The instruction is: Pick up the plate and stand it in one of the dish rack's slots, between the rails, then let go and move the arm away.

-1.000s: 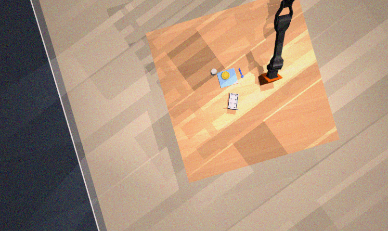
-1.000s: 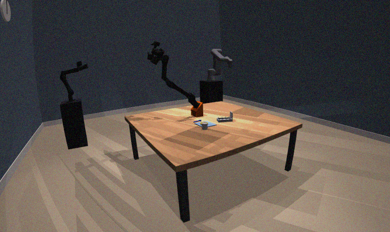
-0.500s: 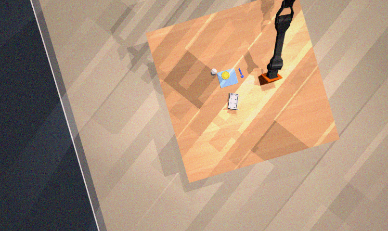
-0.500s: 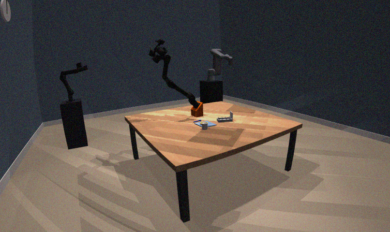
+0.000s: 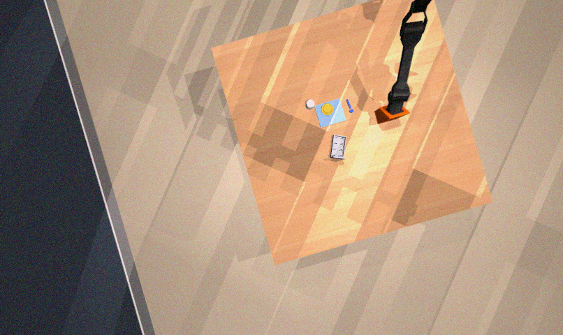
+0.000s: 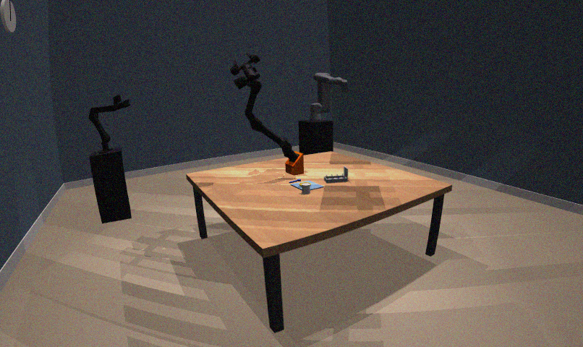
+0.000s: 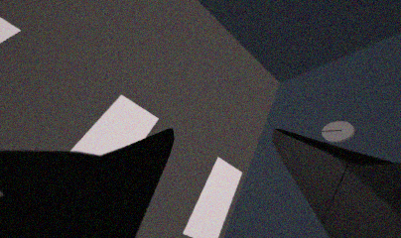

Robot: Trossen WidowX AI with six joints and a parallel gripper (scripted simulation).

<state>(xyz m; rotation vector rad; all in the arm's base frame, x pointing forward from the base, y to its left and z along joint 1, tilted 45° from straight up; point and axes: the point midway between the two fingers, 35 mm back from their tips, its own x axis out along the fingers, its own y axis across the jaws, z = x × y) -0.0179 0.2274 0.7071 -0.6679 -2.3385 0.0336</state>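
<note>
The small yellow plate lies 780 mm below my gripper tip, 370 mm ahead of it and 210 mm to the left of it. The rest, counted from my gripper tip: grey cup (770 mm below, 460 mm ahead, 160 mm to the left); then grey dish rack (770 mm below, 440 mm to the left, 370 mm ahead); then blue spoon (790 mm below, 240 mm to the left, 230 mm ahead).
</note>
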